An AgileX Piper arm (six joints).
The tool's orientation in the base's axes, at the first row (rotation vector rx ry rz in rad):
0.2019, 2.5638, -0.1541
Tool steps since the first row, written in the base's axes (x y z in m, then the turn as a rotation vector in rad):
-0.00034, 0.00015, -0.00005, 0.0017, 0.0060, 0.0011
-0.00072, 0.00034, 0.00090, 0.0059, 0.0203, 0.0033
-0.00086, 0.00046, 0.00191, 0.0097, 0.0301, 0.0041
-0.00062, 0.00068, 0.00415, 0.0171, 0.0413, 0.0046
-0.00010, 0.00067, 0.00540, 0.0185, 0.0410, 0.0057
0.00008, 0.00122, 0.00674, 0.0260, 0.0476, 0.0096
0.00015, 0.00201, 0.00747, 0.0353, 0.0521, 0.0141
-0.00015, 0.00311, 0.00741, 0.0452, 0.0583, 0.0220
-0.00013, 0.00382, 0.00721, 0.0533, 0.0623, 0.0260
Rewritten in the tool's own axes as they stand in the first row. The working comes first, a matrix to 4 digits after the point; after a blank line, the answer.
The tool's axes in the first row as the columns of a matrix, in the base's axes (used below as rounded here):
-0.8331, 0.1759, 0.5244
0.1118, 0.9821, -0.1518
-0.5417, -0.0678, -0.8379

0.00033, 0.00009, -0.00016, -0.0013, 0.0061, -0.0009
0.00015, 0.00015, -0.00118, -0.0044, 0.0208, -0.0028
-0.00027, 0.00017, -0.00212, -0.0069, 0.0310, -0.0029
-0.00166, 0.00028, -0.00391, -0.0121, 0.0433, -0.0012
-0.00277, 0.00027, -0.00468, -0.0139, 0.0431, -0.0013
-0.00358, 0.00076, -0.00579, -0.0215, 0.0507, -0.0016
-0.00395, 0.00149, -0.00649, -0.0312, 0.0564, -0.0012
-0.00354, 0.00253, -0.00676, -0.0431, 0.0637, -0.0036
-0.00337, 0.00324, -0.00669, -0.0515, 0.0688, -0.0033

